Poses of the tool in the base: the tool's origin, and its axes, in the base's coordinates. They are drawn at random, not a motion.
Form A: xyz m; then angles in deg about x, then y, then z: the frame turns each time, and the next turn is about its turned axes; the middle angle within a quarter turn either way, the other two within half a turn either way.
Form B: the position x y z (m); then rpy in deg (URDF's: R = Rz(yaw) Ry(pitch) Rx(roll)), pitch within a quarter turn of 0, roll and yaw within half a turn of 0. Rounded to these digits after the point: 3 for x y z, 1 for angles.
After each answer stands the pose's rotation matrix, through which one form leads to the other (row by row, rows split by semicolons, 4 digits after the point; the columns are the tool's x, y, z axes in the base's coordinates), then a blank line. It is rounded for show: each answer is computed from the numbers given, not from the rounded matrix.
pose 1, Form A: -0.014 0.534 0.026 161.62 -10.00 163.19
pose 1, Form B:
-0.014 0.534 0.026 -164.8 -14.4 -166.7
-0.9427 -0.2848 -0.1736; -0.2220 0.9243 -0.3105; 0.2489 -0.2542 -0.9346

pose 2, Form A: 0.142 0.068 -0.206 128.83 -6.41 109.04
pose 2, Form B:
0.142 0.068 -0.206 -163.2 -49.4 -119.9
-0.3242 -0.9394 -0.1116; -0.5643 0.2868 -0.7741; 0.7592 -0.1880 -0.6231

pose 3, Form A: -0.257 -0.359 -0.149 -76.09 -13.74 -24.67
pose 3, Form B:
-0.257 -0.359 -0.149 -74.8 -27.2 7.1
0.8827 0.4054 -0.2375; 0.1092 0.3147 0.9429; 0.4570 -0.8582 0.2335

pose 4, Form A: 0.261 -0.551 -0.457 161.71 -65.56 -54.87
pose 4, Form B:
0.261 -0.551 -0.457 -126.7 48.9 68.7
0.2381 0.3384 -0.9104; 0.6121 -0.7800 -0.1298; -0.7541 -0.5264 -0.3928

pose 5, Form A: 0.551 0.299 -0.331 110.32 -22.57 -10.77
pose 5, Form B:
0.551 0.299 -0.331 109.7 17.8 -17.7
0.9071 0.1726 -0.3838; -0.2887 -0.4084 -0.8659; -0.3062 0.8963 -0.3207

